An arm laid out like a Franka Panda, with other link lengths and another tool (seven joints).
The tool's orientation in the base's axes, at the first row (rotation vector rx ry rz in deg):
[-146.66, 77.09, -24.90]
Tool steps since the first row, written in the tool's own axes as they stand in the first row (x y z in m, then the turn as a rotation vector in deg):
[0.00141, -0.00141, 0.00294, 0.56, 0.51, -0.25]
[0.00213, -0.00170, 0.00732, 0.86, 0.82, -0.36]
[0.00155, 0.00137, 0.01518, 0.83, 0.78, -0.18]
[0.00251, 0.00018, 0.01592, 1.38, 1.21, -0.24]
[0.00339, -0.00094, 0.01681, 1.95, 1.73, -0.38]
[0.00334, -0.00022, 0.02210, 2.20, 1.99, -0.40]
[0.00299, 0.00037, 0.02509, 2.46, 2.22, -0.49]
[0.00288, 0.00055, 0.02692, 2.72, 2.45, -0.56]
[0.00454, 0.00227, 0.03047, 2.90, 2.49, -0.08]
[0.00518, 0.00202, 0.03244, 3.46, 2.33, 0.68]
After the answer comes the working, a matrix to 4 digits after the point.
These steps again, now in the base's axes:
[0.00288, -0.00022, -0.00206, -0.18, -0.76, 0.16]
[0.00505, -0.00042, -0.00594, -0.29, -1.19, 0.21]
[0.00520, -0.00123, -0.01436, -0.21, -1.13, 0.05]
[0.00689, -0.00133, -0.01451, -0.27, -1.83, 0.05]
[0.00853, -0.00138, -0.01484, -0.41, -2.60, 0.10]
[0.00984, -0.00146, -0.02002, -0.48, -2.95, 0.08]
[0.01027, -0.00134, -0.02305, -0.55, -3.30, 0.13]
[0.01072, -0.00125, -0.02483, -0.61, -3.65, 0.16]
[0.01157, -0.00339, -0.02844, -0.37, -3.80, -0.27]
[0.01280, -0.00368, -0.03010, 0.32, -4.13, -0.84]

The tool's axes in the first row as the columns of a matrix, in the base's axes (rounded; the answer above uses it unrounded):
[0.5379, -0.7640, 0.3563]
[-0.8281, -0.5581, 0.0536]
[0.1579, -0.3239, -0.9328]

